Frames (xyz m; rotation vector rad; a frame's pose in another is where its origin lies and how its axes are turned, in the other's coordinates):
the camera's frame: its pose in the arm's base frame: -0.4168 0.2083 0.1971 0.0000 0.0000 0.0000
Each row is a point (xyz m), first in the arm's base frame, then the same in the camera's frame.
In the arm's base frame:
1: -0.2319 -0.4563 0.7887
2: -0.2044 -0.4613 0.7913
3: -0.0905 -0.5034 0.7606
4: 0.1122 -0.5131 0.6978
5: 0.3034 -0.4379 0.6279
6: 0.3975 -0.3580 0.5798
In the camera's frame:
1: 0.1849 -0.6646 0.5916
2: 0.2124 -0.6696 0.5942
3: 0.3263 -0.7117 0.5635
4: 0.5290 -0.7214 0.5007
5: 0.7202 -0.6462 0.4308
6: 0.8143 -0.5663 0.3827

